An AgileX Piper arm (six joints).
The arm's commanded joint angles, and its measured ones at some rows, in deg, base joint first. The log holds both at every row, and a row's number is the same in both.
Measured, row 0:
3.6 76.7 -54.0 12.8 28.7 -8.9
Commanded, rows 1 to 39:
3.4 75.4 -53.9 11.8 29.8 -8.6
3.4 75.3 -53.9 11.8 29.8 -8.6
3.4 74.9 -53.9 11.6 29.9 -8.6
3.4 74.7 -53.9 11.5 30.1 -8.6
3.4 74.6 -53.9 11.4 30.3 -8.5
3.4 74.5 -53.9 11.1 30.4 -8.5
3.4 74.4 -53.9 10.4 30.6 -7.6
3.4 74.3 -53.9 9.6 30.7 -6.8
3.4 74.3 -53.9 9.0 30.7 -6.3
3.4 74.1 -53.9 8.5 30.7 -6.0
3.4 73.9 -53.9 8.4 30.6 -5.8
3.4 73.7 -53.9 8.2 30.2 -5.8
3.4 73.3 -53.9 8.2 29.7 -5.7
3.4 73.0 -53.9 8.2 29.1 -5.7
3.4 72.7 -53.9 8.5 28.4 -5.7
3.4 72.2 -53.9 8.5 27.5 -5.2
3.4 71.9 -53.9 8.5 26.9 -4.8
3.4 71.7 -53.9 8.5 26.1 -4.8
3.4 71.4 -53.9 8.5 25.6 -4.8
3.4 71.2 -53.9 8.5 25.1 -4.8
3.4 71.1 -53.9 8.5 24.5 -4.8
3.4 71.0 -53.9 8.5 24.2 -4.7
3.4 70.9 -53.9 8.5 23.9 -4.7
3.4 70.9 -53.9 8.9 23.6 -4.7
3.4 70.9 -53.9 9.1 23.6 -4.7
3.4 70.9 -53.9 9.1 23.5 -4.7
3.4 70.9 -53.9 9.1 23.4 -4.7
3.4 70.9 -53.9 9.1 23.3 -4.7
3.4 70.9 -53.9 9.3 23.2 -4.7
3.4 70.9 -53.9 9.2 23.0 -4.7
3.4 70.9 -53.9 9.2 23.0 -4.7
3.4 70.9 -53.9 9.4 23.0 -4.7
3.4 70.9 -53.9 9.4 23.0 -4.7
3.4 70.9 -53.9 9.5 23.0 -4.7
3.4 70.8 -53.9 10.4 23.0 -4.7
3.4 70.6 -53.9 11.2 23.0 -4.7
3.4 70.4 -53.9 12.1 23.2 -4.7
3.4 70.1 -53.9 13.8 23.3 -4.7
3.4 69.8 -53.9 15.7 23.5 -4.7
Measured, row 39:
3.6 71.1 -54.0 10.9 23.8 -5.0
